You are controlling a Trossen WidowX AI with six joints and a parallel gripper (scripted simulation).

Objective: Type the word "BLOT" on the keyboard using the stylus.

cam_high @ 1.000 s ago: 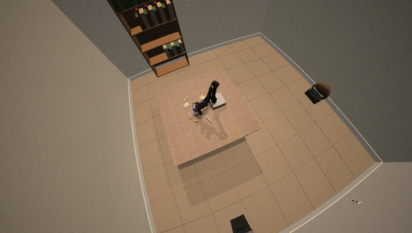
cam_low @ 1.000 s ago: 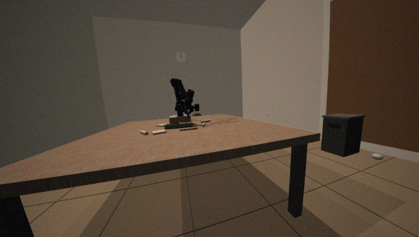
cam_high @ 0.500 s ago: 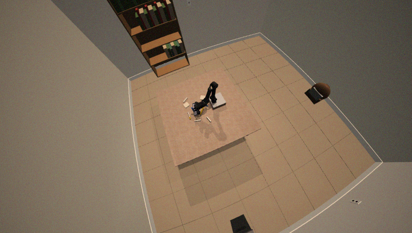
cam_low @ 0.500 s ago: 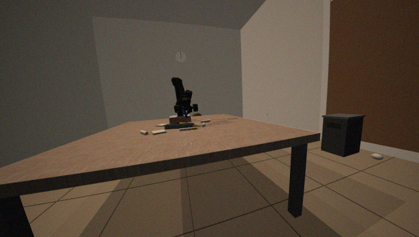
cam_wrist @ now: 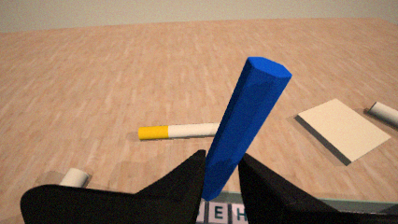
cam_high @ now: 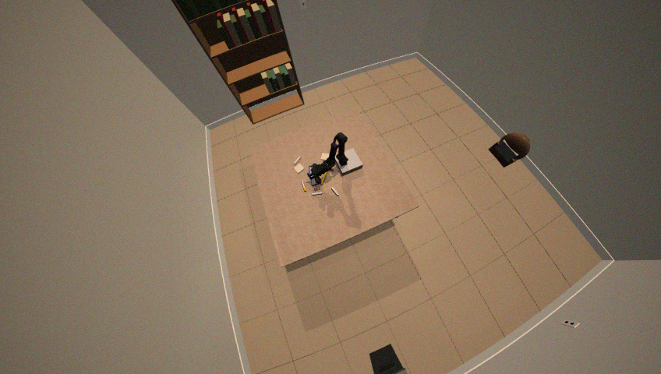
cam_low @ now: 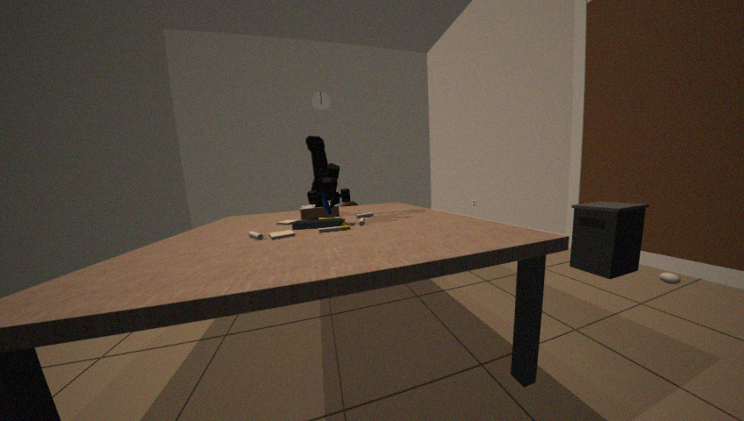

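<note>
Now: gripper tip 130 mm past the yellow pen and 80 mm above it. The rest, counted from my gripper tip: blue stylus (10 mm behind, 10 mm to the left, 20 mm below); cream pad (90 mm ahead, 170 mm to the right, 80 mm below).
</note>
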